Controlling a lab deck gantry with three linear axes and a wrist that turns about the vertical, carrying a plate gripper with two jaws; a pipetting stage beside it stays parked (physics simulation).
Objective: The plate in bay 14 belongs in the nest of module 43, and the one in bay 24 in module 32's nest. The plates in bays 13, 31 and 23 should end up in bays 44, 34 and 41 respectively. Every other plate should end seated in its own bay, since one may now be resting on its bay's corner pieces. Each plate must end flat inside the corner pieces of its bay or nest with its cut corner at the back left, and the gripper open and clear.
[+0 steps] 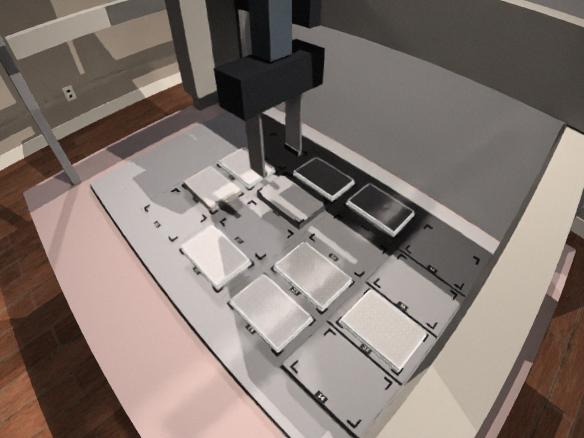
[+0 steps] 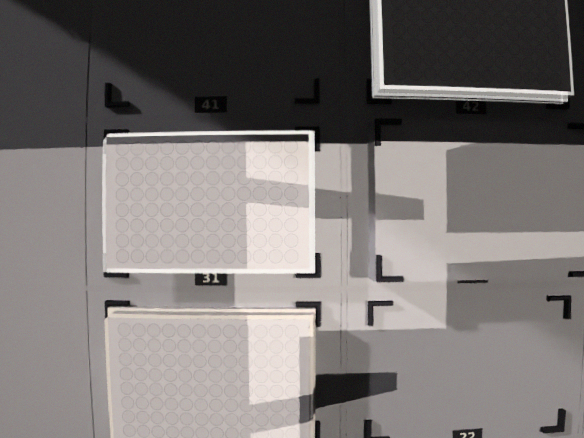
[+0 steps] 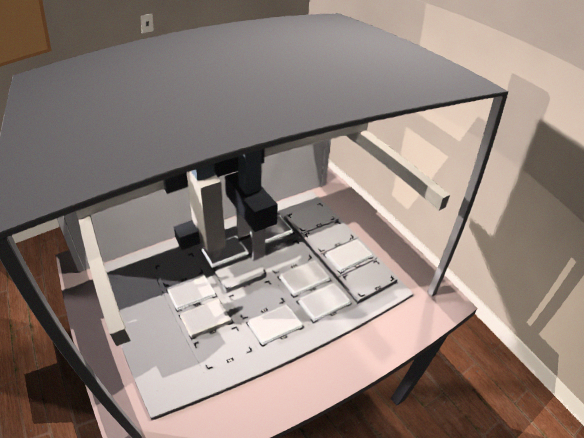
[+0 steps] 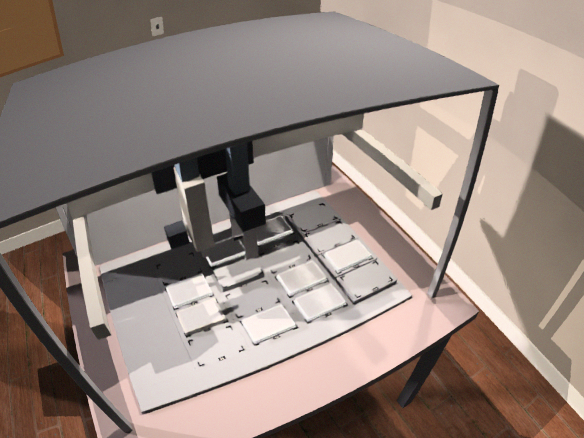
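Where they show: gripper, fingertip midpoint: (image 1: 276,161) (image 3: 251,247) (image 4: 245,247); robot's base, origin of the base link: (image 1: 145,208) (image 3: 208,368) (image 4: 200,365).
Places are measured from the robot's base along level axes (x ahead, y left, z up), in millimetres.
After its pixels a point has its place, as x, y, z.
My gripper (image 1: 275,161) {244, 202, 160} is open and empty, high over the back left part of the deck. Below, plates lie in bay 31 (image 1: 242,165) {61, 248, 14} (image 2: 175,215) {47, 249, 14}, its cut corner at the back left, and bay 42 (image 1: 324,176) {231, 362, 14} (image 2: 475,45) {226, 351, 14}. Bay 41 (image 2: 210,50) {63, 353, 0} is empty. The raised module 32 (image 1: 300,200) {250, 261, 19} (image 2: 410,170) {182, 274, 19} has an empty nest. A plate (image 1: 382,207) {396, 363, 33} sits on module 43. Plates also lie in bay 13 (image 1: 270,310) {395, 41, 14}, bay 23 (image 1: 312,275) {397, 144, 14} and bay 24 (image 1: 382,327) {554, 146, 29}. Bays 14 (image 1: 345,375) {560, 48, 15}, 34 (image 1: 415,292) {558, 251, 15} and 44 (image 1: 445,255) {560, 368, 14} are empty.
A plate (image 1: 210,186) {66, 147, 14} (image 2: 190,380) {54, 152, 14} in bay 21 shows a slightly slanted left edge; I cannot tell if it is seated. Another plate (image 1: 215,255) {235, 41, 14} is in bay 12. The pale pipetting stage (image 3: 212,215) (image 4: 195,215) stands left of the gripper.
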